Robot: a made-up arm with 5 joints. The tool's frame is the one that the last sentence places.
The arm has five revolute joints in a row. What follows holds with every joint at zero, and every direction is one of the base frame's. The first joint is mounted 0.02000 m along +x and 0.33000 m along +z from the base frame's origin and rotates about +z. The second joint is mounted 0.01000 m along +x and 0.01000 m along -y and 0.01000 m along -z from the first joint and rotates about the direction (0, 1, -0.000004). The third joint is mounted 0.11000 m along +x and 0.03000 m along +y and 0.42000 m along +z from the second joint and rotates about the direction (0, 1, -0.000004). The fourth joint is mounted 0.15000 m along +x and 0.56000 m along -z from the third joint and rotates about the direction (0, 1, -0.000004). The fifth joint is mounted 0.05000 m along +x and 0.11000 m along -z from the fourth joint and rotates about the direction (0, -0.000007, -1). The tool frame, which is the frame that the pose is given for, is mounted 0.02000 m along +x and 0.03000 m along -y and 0.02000 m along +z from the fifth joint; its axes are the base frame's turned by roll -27.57, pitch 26.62 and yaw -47.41 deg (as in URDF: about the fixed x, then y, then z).
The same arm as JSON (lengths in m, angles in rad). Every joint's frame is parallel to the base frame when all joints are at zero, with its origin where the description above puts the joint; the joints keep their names.
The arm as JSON. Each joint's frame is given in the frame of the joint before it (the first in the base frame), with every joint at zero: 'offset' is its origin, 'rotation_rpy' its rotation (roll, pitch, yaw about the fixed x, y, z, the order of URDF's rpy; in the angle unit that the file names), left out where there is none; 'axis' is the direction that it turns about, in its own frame. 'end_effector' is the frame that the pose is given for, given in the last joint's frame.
{"length_unit": "m", "angle_unit": "rad", "chain": [
  {"id": "joint 1", "offset": [0.02, 0.0, 0.33], "axis": [0.0, 0.0, 1.0]},
  {"id": "joint 2", "offset": [0.01, -0.01, -0.01], "axis": [0.0, 1.0, 0.0]},
  {"id": "joint 3", "offset": [0.11, 0.03, 0.42], "axis": [0.0, 1.0, 0.0]},
  {"id": "joint 4", "offset": [0.15, 0.0, -0.56], "axis": [0.0, 1.0, 0.0]},
  {"id": "joint 5", "offset": [0.05, 0.0, -0.11], "axis": [0.0, 0.0, -1.0]}
], "end_effector": {"offset": [0.02, -0.03, 0.02], "rotation_rpy": [-0.4812, 0.4646, -0.8275]}}

